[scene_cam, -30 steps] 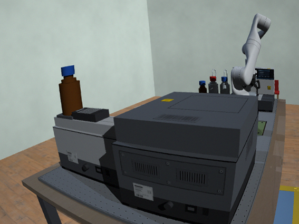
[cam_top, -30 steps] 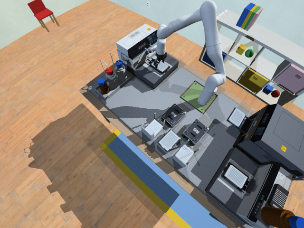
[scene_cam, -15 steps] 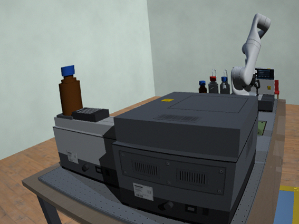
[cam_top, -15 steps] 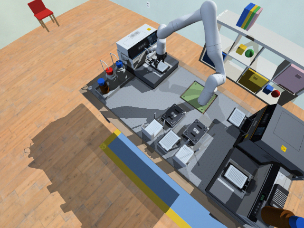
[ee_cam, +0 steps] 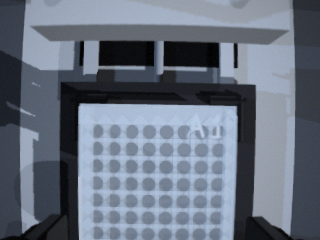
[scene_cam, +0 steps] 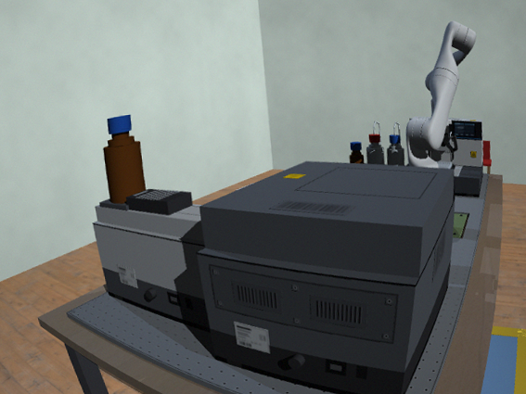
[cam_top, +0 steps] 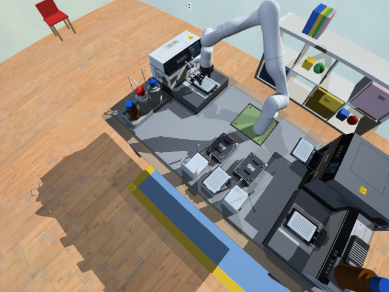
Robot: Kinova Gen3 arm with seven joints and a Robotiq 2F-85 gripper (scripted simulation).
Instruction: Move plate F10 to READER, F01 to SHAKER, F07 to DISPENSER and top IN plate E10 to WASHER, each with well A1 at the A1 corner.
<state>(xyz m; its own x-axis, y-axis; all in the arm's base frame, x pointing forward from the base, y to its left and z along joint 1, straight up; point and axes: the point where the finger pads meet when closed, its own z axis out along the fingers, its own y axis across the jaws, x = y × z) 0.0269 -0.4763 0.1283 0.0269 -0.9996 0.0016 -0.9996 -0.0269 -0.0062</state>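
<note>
Now: the A1 mark 30 mm behind my hand, 50 mm to the right of it and 40 mm below it. Also, from my hand: washer (10 mm ahead, 250 mm to the right, 30 mm below); then tall brown bottle (450 mm ahead, 1140 mm to the left, 160 mm above).
</note>
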